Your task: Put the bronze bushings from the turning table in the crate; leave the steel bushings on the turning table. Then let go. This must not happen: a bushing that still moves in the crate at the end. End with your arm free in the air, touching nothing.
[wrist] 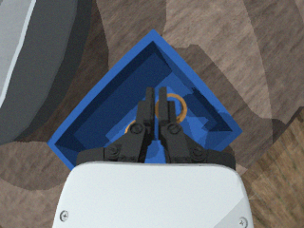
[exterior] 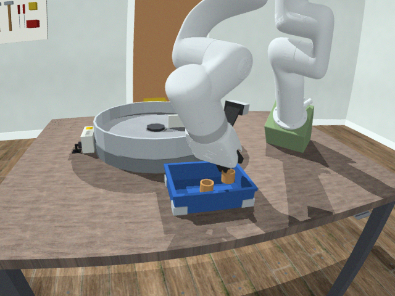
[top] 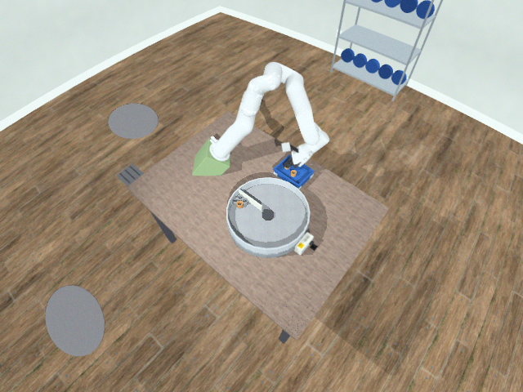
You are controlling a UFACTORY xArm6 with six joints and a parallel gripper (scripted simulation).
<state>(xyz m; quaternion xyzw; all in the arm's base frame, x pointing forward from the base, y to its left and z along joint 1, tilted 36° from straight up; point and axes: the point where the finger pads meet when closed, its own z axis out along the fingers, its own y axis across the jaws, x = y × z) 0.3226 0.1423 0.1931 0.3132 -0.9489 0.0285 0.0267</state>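
My hand is 5 cm above the blue crate, 4 cm short of it and 1 cm to the right of it. Round my hand: turning table: 33 cm to the right, 11 cm ahead, 2 cm below.
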